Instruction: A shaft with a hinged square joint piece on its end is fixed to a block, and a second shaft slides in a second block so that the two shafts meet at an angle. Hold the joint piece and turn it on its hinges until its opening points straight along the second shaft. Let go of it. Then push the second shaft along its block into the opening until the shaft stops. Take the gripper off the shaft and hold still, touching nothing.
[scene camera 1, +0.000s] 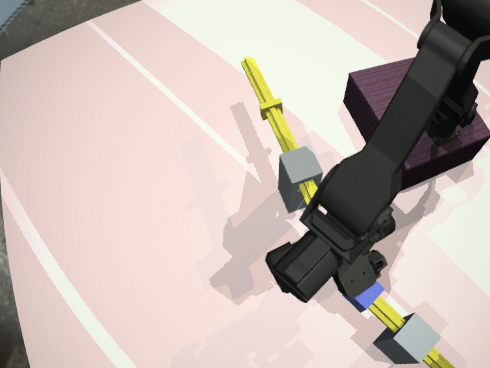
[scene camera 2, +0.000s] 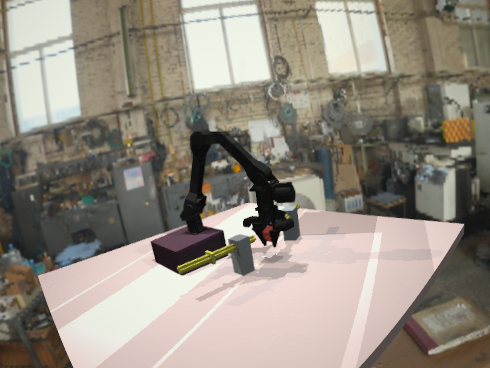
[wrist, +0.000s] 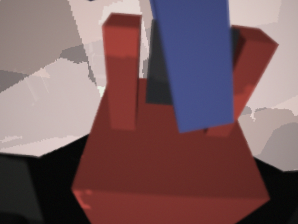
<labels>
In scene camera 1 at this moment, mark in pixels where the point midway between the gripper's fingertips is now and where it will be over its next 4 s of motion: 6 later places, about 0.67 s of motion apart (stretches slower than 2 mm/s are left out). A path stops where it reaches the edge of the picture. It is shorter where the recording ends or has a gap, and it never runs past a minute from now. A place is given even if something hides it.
My gripper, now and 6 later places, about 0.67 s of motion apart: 324, 255; 324, 247; 324, 247; 329, 251; 329, 249; 334, 237; 342, 219
</labels>
